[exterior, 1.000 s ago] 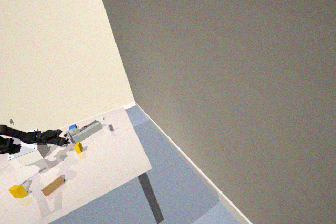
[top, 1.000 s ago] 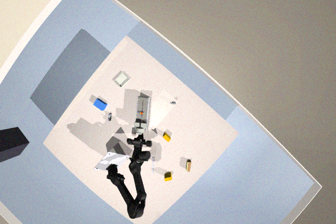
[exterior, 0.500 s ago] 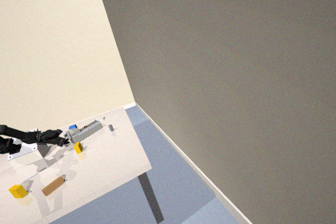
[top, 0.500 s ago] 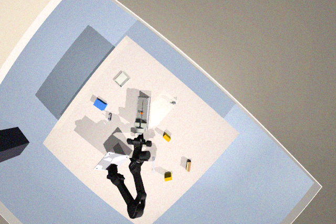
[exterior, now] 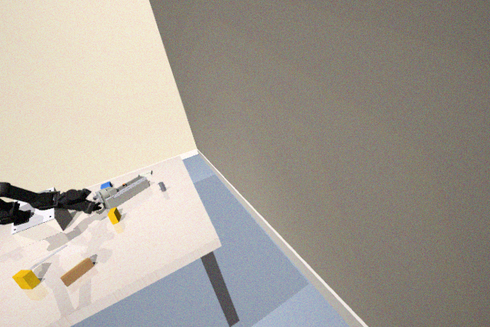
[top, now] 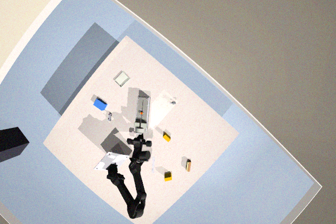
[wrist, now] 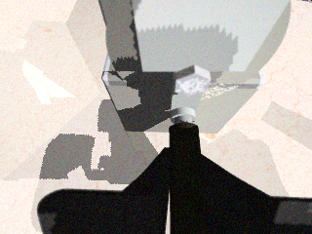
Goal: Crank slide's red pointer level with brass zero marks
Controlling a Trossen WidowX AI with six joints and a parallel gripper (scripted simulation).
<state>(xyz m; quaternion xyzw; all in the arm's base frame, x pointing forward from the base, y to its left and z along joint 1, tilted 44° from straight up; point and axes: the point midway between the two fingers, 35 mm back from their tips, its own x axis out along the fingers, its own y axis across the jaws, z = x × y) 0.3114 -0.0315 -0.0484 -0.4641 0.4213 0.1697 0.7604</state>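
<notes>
The crank lies 4 cm above my gripper tip. The rest, counted from my gripper tip: blue block (10 cm behind, 41 cm to the left, 1 cm below); dark brown crank handle (1 cm behind, 1 cm to the right, 3 cm above); red pointer (12 cm ahead, 11 cm to the left, 5 cm above).
</notes>
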